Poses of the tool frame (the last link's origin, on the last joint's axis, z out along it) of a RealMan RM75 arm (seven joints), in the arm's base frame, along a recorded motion.
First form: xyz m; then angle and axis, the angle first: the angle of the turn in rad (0 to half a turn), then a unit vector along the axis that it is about.
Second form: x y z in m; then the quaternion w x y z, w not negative. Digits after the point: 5 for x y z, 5 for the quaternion.
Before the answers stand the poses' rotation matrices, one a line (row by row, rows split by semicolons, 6 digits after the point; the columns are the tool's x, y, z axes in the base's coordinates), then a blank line. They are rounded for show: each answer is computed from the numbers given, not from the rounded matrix.
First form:
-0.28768 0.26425 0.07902 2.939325 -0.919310 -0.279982 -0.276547
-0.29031 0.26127 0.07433 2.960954 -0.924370 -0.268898 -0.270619
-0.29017 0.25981 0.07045 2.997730 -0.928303 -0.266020 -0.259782
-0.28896 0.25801 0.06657 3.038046 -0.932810 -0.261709 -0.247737
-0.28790 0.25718 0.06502 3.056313 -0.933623 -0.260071 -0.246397
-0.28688 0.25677 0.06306 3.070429 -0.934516 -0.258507 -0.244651
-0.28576 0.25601 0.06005 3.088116 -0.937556 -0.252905 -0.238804
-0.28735 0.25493 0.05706 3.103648 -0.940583 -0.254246 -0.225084
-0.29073 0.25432 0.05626 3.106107 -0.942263 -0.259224 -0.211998
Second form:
0.693421 0.565090 0.447036; 0.453978 -0.824432 0.337959; 0.559528 -0.031403 -0.828216
0.711287 0.541697 0.447924; 0.444459 -0.840293 0.310424; 0.544543 -0.021717 -0.838452
0.724921 0.528588 0.441683; 0.454099 -0.848867 0.270589; 0.517960 0.004413 -0.855393
0.740965 0.512549 0.433895; 0.461336 -0.858027 0.225740; 0.487996 0.032906 -0.872225
0.743770 0.505721 0.437096; 0.463747 -0.861338 0.207451; 0.481400 0.048406 -0.875164
0.746961 0.499942 0.438301; 0.465151 -0.863986 0.192775; 0.475063 0.059880 -0.877912
0.758196 0.486651 0.433946; 0.461122 -0.870740 0.170817; 0.460982 0.070590 -0.884597
0.769475 0.486645 0.413623; 0.469568 -0.870045 0.150094; 0.432913 0.078731 -0.897991
0.775790 0.495882 0.390193; 0.480839 -0.865019 0.143305; 0.408587 0.076446 -0.909512

-0.28768 0.26425 0.07902 0.10096 -0.91461 -0.27855 -0.27513
-0.29031 0.26127 0.07433 0.09020 -0.92060 -0.26780 -0.26952
-0.29017 0.25981 0.07045 0.07187 -0.92590 -0.26533 -0.25911
-0.28896 0.25801 0.06657 0.05175 -0.93156 -0.26136 -0.24741
-0.28790 0.25718 0.06502 0.04263 -0.93277 -0.25983 -0.24617
-0.28688 0.25677 0.06306 0.03557 -0.93392 -0.25834 -0.24450
-0.28576 0.25601 0.06005 0.02674 -0.93722 -0.25281 -0.23872
-0.28735 0.25493 0.05706 0.01897 -0.94041 -0.25420 -0.22504
-0.29073 0.25432 0.05626 0.01774 -0.94211 -0.25918 -0.21196

